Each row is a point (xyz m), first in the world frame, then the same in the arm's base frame.
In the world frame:
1: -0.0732 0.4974 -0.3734
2: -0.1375 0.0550 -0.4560
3: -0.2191 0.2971 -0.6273
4: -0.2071 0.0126 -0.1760
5: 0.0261 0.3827 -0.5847
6: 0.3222 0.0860 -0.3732
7: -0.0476 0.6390 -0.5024
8: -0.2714 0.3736 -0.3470
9: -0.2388 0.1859 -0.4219
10: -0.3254 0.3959 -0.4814
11: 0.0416 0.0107 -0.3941
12: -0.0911 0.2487 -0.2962
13: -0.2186 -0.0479 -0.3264
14: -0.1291 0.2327 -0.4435
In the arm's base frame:
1: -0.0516 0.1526 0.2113
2: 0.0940 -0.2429 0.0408
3: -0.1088 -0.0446 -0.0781
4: 0.0803 -0.3627 0.3064
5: 0.0693 0.1399 -0.0187
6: 0.4895 -0.0085 0.1289
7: -0.1089 0.3092 0.1137
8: -0.1638 -0.0542 0.2118
9: -0.0534 -0.1859 0.1006
10: -0.2346 -0.0373 0.0847
11: 0.2777 -0.2052 0.0928
12: 0.0582 -0.0829 0.2366
13: 0.0844 -0.3934 0.1468
14: 0.0183 -0.0888 0.0891

